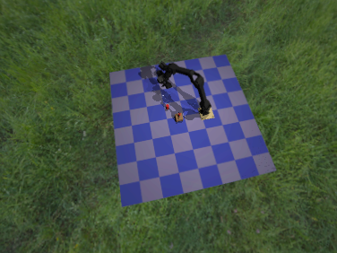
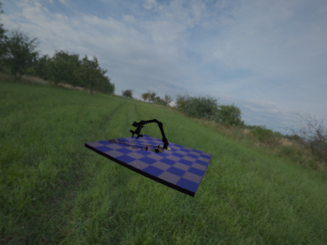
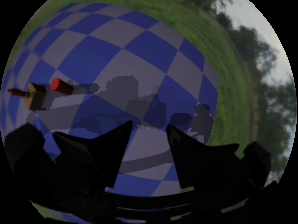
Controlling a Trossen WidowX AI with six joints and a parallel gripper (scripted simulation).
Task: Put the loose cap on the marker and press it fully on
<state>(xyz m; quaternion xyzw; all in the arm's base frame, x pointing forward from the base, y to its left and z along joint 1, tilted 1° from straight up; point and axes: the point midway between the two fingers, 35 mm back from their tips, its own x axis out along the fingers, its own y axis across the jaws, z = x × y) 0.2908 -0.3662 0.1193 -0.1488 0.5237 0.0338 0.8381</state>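
My gripper tip is now 21 cm to the right of the red cap, 6 cm above it and 1 cm short of it.
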